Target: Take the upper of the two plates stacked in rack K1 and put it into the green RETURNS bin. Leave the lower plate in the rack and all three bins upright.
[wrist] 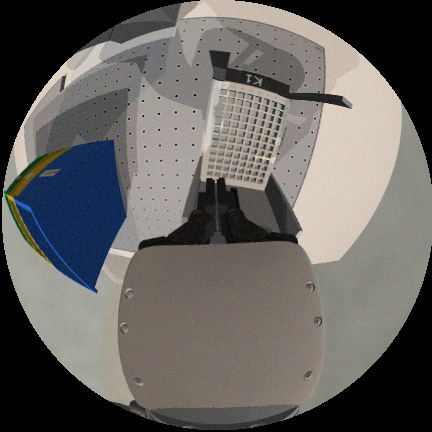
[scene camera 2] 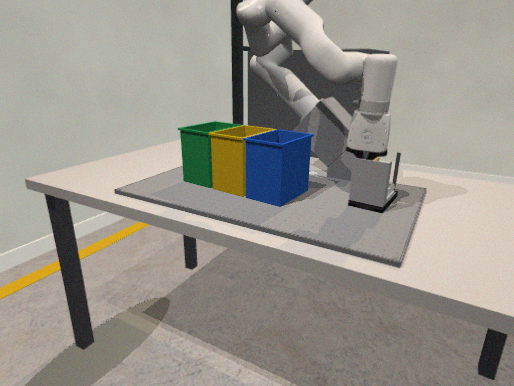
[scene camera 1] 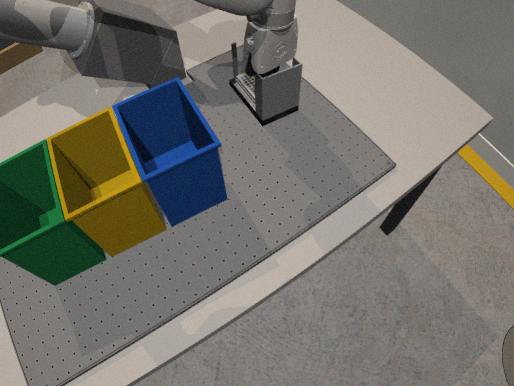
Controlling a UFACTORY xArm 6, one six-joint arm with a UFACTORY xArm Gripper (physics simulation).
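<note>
Rack K1 stands upright at the far right end of the board. The light, gridded upper plate lies flat in it; the lower plate is mostly hidden beneath. My gripper is shut and empty, its fingertips over the plate's near edge, left of its middle in the wrist view. In both scene views the rack's wall hides the fingertips, so I cannot tell whether they touch the plate. The green bin stands upright at the far end of the row of bins.
The yellow bin and the blue bin stand upright between the green bin and the rack. The rack's thin dark posts stick up at its far side. All stand on a perforated board on the table.
</note>
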